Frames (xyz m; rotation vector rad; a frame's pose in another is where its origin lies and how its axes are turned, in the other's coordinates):
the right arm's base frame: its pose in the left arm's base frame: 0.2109 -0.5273 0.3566 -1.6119 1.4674 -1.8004
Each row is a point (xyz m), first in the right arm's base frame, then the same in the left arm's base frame.
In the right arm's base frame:
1: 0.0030 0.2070 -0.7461
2: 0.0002 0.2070 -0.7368
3: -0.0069 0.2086 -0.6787
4: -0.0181 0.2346 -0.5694
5: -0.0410 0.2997 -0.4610
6: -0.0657 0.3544 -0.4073
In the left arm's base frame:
1: -0.5171 -0.2681 0.3075
2: -0.5081 -0.2703 0.3045
3: -0.4560 -0.2927 0.2900
4: -0.3673 -0.3463 0.2450
5: -0.2907 -0.4070 0.1617
6: -0.2570 -0.4364 0.0947

